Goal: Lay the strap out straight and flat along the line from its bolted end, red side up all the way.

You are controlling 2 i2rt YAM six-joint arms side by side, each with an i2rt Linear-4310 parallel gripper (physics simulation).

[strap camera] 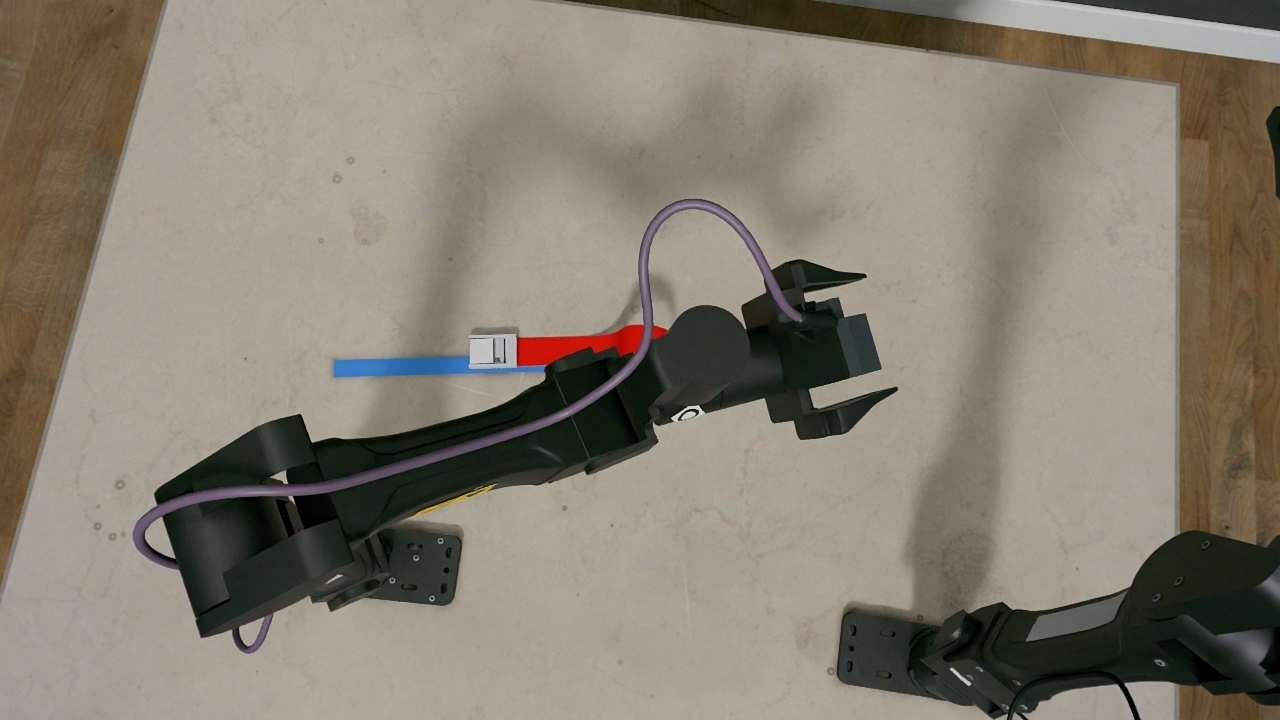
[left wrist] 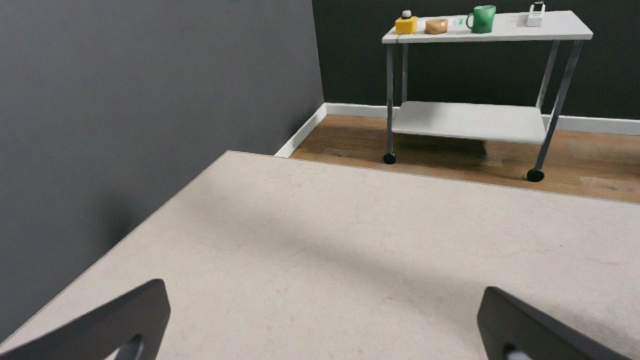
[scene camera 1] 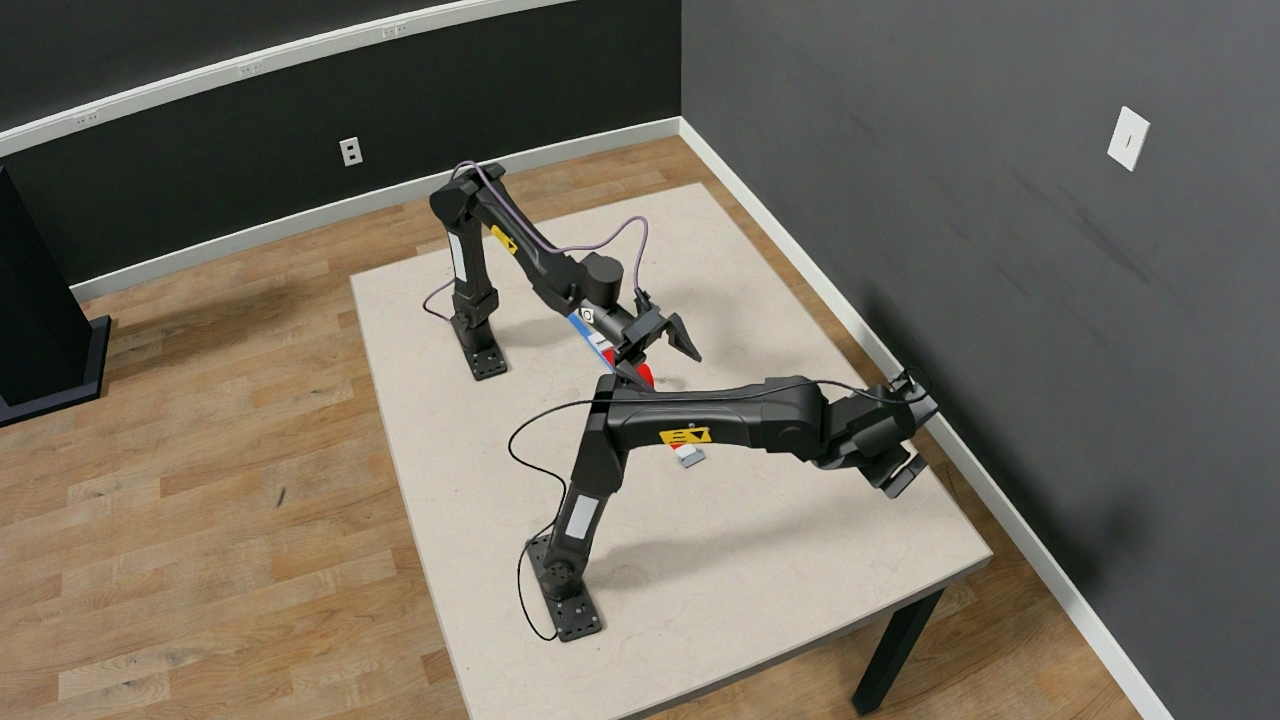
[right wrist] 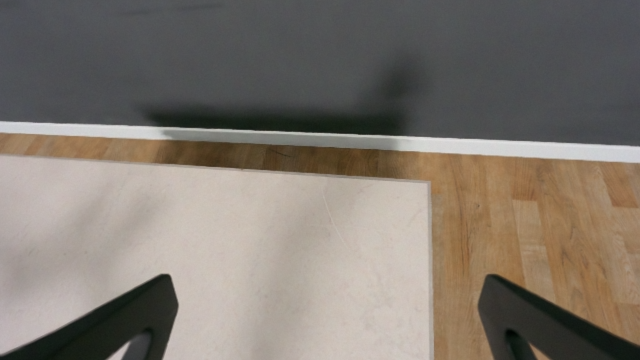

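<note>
The strap's red face (scene camera 1: 646, 372) (strap camera: 563, 350) shows beside a pale grey buckle (strap camera: 493, 351) and rises in a hump near the left arm, which hides the stretch beyond. A blue strip (scene camera 1: 586, 330) (strap camera: 398, 367) runs beside and past the buckle. In scene camera 1 a grey end piece (scene camera 1: 689, 455) with some red shows below the right arm. My left gripper (scene camera 1: 675, 372) (strap camera: 881, 333) (left wrist: 323, 298) is open and empty above the table, beyond the hump. My right gripper (scene camera 1: 918, 440) (right wrist: 327, 290) is open and empty, high near the table's wall-side edge, away from the strap.
The pale table (scene camera 1: 760, 582) (strap camera: 626, 626) (left wrist: 350, 215) (right wrist: 350, 250) stands close to the dark grey wall (scene camera 1: 984, 223) (left wrist: 150, 75) (right wrist: 300, 60). The left arm (strap camera: 447, 456) reaches over the strap. A wheeled cart (left wrist: 470, 120) with small objects stands beyond the table.
</note>
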